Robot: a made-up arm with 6 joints.
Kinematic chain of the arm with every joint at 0, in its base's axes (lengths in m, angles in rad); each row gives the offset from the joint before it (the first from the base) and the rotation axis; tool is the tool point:
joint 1: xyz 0 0 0.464 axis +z
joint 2: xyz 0 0 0 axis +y
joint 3: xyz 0 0 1.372 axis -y
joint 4: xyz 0 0 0 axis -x
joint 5: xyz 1.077 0 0 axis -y
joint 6: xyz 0 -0.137 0 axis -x
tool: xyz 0 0 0
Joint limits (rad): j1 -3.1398..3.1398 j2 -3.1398..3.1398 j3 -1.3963..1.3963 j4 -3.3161..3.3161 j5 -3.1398..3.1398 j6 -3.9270..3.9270
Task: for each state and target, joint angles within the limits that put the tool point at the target. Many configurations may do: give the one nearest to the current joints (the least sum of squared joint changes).
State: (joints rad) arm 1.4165 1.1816 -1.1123 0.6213 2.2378 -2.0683
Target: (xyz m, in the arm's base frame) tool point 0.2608 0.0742 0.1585
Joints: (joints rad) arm 0.7887 1.8757 -1.3963 0.2505 2.2378 -2.0683
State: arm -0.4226 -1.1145 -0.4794 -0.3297 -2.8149 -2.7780
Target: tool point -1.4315 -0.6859 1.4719
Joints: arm 0.3627 -1.6064 0.1902 -0.2305 -2.8149 -2.7780
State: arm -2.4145 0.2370 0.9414 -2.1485 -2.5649 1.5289
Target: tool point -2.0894 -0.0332 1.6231
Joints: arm -3.1398 0.8553 1.2200 -1.7875 -2.5649 1.5289
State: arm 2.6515 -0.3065 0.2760 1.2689 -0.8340 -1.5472
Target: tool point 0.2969 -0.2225 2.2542
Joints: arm 2.4145 -0.8360 -0.0286 1.3416 -0.8340 -1.5472
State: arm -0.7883 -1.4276 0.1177 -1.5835 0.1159 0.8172
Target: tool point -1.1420 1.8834 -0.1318
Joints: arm -1.0238 -2.1714 0.9304 -1.6010 0.1159 0.8172
